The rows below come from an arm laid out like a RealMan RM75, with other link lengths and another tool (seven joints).
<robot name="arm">
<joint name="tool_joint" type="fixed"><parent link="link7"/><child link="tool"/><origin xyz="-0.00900 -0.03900 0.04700" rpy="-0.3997 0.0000 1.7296"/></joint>
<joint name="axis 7" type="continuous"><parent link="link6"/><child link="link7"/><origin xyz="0.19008 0.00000 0.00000" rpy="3.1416 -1.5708 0.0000"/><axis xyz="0 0 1"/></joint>
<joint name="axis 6" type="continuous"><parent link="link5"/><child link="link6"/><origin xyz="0.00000 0.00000 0.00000" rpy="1.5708 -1.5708 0.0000"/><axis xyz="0 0 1"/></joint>
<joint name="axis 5" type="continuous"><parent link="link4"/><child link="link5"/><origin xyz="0.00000 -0.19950 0.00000" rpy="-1.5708 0.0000 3.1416"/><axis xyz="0 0 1"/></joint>
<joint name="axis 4" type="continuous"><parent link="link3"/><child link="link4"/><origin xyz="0.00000 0.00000 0.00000" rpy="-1.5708 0.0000 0.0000"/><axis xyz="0 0 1"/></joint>
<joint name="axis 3" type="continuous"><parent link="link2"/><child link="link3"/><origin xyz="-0.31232 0.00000 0.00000" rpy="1.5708 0.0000 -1.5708"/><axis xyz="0 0 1"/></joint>
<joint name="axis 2" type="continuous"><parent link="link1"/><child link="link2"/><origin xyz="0.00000 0.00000 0.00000" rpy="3.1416 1.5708 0.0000"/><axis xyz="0 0 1"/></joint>
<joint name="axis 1" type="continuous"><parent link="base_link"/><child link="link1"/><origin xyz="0.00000 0.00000 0.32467" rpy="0.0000 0.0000 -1.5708"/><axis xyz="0 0 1"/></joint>
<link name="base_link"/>
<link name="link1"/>
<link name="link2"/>
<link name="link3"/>
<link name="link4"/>
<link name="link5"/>
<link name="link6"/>
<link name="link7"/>
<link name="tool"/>
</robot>
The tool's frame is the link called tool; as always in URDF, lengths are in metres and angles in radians. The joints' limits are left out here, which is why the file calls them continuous.
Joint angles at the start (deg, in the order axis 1, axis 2, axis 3, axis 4, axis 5, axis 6, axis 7):
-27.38 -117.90 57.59 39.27 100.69 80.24 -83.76
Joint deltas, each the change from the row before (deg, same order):
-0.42 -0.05 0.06 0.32 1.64 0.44 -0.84
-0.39 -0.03 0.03 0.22 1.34 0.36 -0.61
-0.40 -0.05 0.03 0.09 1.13 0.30 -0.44
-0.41 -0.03 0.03 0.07 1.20 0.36 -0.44
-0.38 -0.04 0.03 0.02 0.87 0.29 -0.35
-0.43 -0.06 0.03 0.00 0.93 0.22 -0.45
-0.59 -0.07 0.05 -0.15 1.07 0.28 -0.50
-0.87 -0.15 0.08 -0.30 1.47 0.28 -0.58
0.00 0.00 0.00 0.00 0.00 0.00 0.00
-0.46 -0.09 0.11 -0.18 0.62 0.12 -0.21
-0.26 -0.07 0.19 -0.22 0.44 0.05 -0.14
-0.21 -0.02 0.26 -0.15 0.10 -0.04 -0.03
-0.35 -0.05 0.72 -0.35 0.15 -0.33 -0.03
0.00 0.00 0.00 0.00 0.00 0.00 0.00
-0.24 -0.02 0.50 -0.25 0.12 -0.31 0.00
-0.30 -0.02 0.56 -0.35 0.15 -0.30 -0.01
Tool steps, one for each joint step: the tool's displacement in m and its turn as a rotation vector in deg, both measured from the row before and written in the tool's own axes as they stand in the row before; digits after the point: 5 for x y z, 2 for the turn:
0.00206 -0.00373 0.00173 1.04 1.19 0.60
0.00150 -0.00287 0.00151 0.83 0.95 0.56
0.00111 -0.00276 0.00165 0.76 0.78 0.50
0.00137 -0.00286 0.00151 0.81 0.85 0.54
0.00050 -0.00235 0.00145 0.67 0.60 0.39
0.00052 -0.00224 0.00185 0.64 0.68 0.35
0.00047 -0.00297 0.00247 0.85 0.81 0.37
0.00055 -0.00430 0.00393 1.14 1.09 0.58
0.00000 0.00000 0.00000 0.00 0.00 0.00
-0.00020 -0.00241 0.00217 0.60 0.45 0.34
0.00086 -0.00228 0.00157 0.49 0.44 0.18
-0.00015 -0.00138 0.00122 0.30 0.17 0.20
0.00070 -0.00278 0.00284 0.50 0.48 0.44
0.00000 0.00000 0.00000 0.00 0.00 0.00
0.00068 -0.00153 0.00200 0.26 0.36 0.34
0.00083 -0.00201 0.00228 0.37 0.43 0.35

